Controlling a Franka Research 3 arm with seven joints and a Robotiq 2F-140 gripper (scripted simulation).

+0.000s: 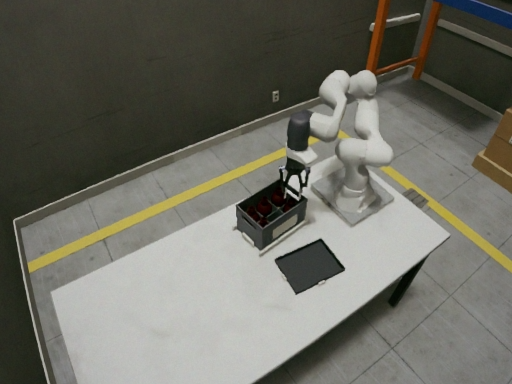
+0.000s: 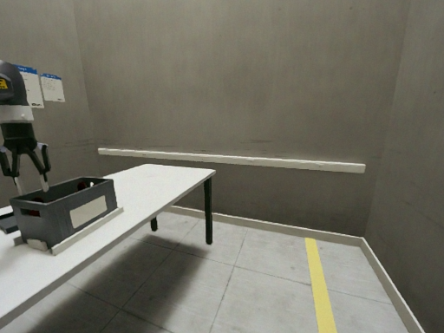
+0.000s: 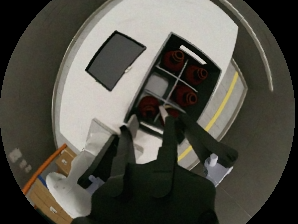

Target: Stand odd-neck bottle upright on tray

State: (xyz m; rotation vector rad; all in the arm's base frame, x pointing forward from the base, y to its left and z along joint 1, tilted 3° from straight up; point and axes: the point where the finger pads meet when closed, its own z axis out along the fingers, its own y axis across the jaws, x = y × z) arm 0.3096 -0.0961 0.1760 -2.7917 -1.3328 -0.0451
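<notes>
The dark grey crate is 90 mm ahead of my hand, 30 mm to the right of it and 130 mm below it. The rest, counted from my hand: flat black tray 90 mm ahead, 250 mm to the left, 200 mm below.
</notes>
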